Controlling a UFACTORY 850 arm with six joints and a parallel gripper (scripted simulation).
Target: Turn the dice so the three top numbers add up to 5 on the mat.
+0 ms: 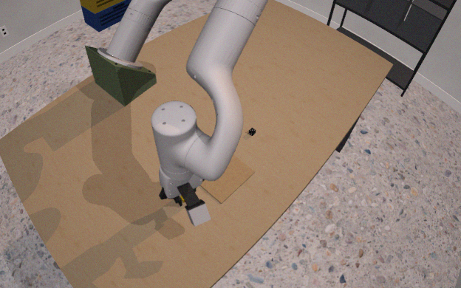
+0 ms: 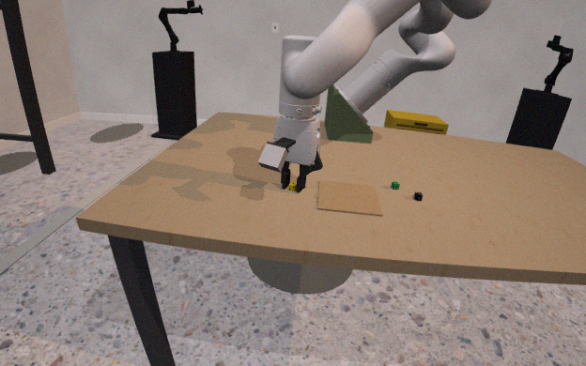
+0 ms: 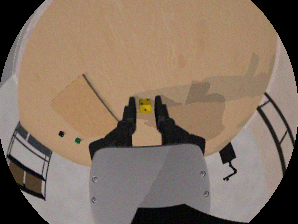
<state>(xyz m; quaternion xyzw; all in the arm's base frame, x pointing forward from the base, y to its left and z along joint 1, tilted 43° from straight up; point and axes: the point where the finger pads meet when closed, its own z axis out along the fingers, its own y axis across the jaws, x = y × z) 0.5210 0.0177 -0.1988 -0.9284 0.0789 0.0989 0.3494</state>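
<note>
The yellow die lies 2 cm below my hand. The rest, counted from my hand: green die 9 cm behind, 25 cm to the left, 2 cm below; then tan mat 13 cm to the left, 2 cm below; then black die 4 cm behind, 30 cm to the left, 2 cm below.
</note>
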